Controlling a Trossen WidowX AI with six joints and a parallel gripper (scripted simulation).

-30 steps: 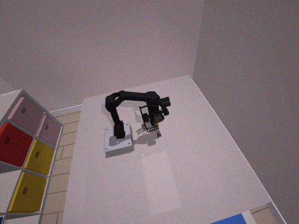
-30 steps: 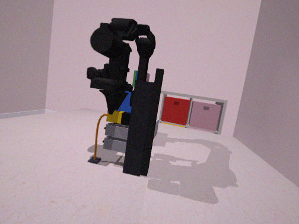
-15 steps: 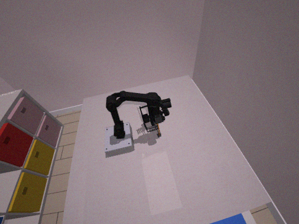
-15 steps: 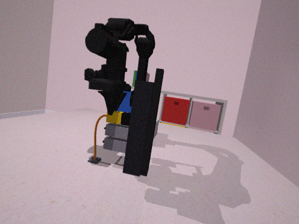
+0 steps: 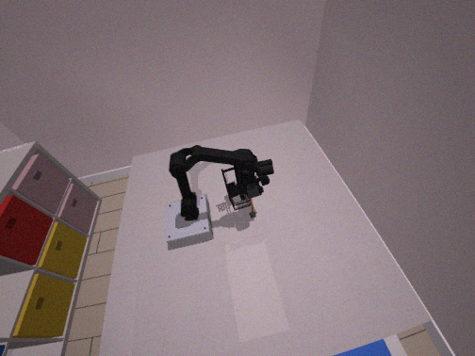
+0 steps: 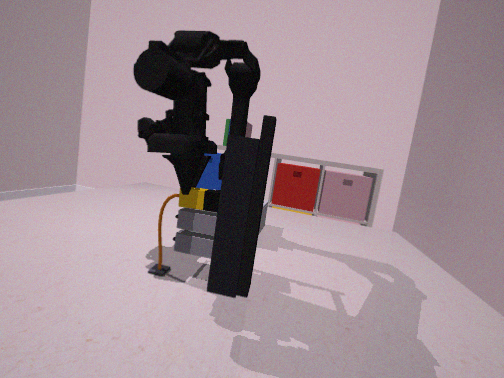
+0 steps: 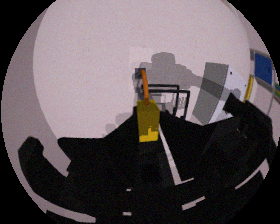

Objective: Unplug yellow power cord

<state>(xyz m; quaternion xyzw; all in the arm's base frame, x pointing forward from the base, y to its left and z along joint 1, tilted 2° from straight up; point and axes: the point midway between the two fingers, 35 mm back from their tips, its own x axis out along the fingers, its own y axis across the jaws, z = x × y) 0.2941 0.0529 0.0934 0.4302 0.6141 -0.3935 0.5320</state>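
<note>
My gripper tip is 3 cm to the right of the yellow plug and 1 cm past it. The rest, counted from my gripper tip: grey anchor: 16 cm below, 4 cm to the right, 1 cm ahead.
</note>
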